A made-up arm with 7 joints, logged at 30 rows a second.
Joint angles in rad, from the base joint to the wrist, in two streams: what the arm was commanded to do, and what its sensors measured. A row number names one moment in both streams.
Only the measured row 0 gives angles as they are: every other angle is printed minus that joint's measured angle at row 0.
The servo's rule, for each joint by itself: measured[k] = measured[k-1] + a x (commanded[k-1-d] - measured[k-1]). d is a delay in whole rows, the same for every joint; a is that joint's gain. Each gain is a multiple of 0.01, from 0.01 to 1. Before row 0 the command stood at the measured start. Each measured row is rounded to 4 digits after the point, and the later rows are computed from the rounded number. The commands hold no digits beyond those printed.
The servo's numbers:
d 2
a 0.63 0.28 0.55 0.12 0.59 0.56 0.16
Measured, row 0:
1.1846 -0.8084 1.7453 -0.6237 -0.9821 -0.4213 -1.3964
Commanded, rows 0 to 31:
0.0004 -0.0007 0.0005 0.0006 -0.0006 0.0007 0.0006
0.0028 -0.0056 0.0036 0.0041 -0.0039 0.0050 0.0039
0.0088 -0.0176 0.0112 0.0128 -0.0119 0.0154 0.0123
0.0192 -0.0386 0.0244 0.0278 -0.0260 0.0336 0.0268
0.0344 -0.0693 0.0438 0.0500 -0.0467 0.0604 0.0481
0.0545 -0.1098 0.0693 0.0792 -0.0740 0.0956 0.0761
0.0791 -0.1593 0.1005 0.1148 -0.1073 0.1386 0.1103
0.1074 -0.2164 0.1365 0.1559 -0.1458 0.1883 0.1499
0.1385 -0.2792 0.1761 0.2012 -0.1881 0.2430 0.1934
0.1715 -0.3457 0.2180 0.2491 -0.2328 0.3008 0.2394
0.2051 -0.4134 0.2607 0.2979 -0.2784 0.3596 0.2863
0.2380 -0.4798 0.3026 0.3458 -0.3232 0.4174 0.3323
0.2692 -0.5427 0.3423 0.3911 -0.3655 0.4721 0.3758
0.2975 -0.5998 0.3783 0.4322 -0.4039 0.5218 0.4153
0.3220 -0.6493 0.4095 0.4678 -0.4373 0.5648 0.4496
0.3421 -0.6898 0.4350 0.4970 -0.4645 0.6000 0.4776
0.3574 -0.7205 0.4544 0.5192 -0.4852 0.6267 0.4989
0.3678 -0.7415 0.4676 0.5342 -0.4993 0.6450 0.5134
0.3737 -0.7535 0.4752 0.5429 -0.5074 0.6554 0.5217
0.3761 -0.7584 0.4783 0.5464 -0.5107 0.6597 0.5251
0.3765 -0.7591 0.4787 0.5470 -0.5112 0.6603 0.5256
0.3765 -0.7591 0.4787 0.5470 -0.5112 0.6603 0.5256
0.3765 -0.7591 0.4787 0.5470 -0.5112 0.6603 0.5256
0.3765 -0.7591 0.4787 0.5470 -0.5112 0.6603 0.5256
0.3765 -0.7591 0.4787 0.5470 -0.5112 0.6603 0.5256
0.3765 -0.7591 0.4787 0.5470 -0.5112 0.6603 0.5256
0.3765 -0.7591 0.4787 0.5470 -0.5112 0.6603 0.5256
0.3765 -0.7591 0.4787 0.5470 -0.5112 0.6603 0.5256
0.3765 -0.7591 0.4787 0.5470 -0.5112 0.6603 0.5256
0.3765 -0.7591 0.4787 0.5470 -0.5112 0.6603 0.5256
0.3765 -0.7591 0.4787 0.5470 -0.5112 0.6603 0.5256
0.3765 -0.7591 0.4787 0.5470 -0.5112 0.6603 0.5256
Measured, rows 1 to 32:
0.0000 0.0000 0.0000 0.0000 0.0000 0.0000 0.0000
0.0000 0.0000 0.0000 0.0000 0.0000 0.0000 0.0000
0.0003 -0.0002 0.0003 0.0001 -0.0004 0.0004 0.0001
0.0019 -0.0017 0.0021 0.0006 -0.0025 0.0030 0.0007
0.0062 -0.0062 0.0071 0.0021 -0.0080 0.0099 0.0026
0.0144 -0.0153 0.0166 0.0052 -0.0186 0.0232 0.0065
0.0270 -0.0304 0.0316 0.0106 -0.0352 0.0440 0.0132
0.0443 -0.0526 0.0523 0.0188 -0.0581 0.0729 0.0233
0.0662 -0.0825 0.0788 0.0303 -0.0871 0.1097 0.0372
0.0922 -0.1200 0.1105 0.0454 -0.1217 0.1537 0.0552
0.1214 -0.1646 0.1466 0.0641 -0.1609 0.2037 0.0773
0.1530 -0.2153 0.1859 0.0863 -0.2033 0.2581 0.1032
0.1858 -0.2708 0.2270 0.1117 -0.2476 0.3149 0.1325
0.2187 -0.3293 0.2686 0.1398 -0.2922 0.3723 0.1645
0.2505 -0.3891 0.3091 0.1700 -0.3354 0.4282 0.1983
0.2801 -0.4481 0.3472 0.2015 -0.3758 0.4806 0.2330
0.3065 -0.5044 0.3815 0.2335 -0.4121 0.5278 0.2677
0.3289 -0.5563 0.4109 0.2651 -0.4430 0.5682 0.3013
0.3469 -0.6023 0.4348 0.2956 -0.4679 0.6010 0.3329
0.3601 -0.6413 0.4528 0.3242 -0.4864 0.6256 0.3618
0.3687 -0.6727 0.4651 0.3504 -0.4988 0.6423 0.3874
0.3734 -0.6967 0.4724 0.3739 -0.5058 0.6520 0.4094
0.3754 -0.7142 0.4759 0.3947 -0.5090 0.6566 0.4280
0.3761 -0.7268 0.4774 0.4130 -0.5103 0.6587 0.4436
0.3764 -0.7358 0.4781 0.4291 -0.5108 0.6596 0.4567
0.3765 -0.7423 0.4784 0.4432 -0.5110 0.6600 0.4677
0.3765 -0.7470 0.4786 0.4557 -0.5111 0.6602 0.4770
0.3765 -0.7504 0.4787 0.4667 -0.5112 0.6603 0.4848
0.3765 -0.7528 0.4787 0.4763 -0.5112 0.6603 0.4913
0.3765 -0.7546 0.4787 0.4848 -0.5112 0.6603 0.4968
0.3765 -0.7559 0.4787 0.4923 -0.5112 0.6603 0.5014
0.3765 -0.7568 0.4787 0.4989 -0.5112 0.6603 0.5053

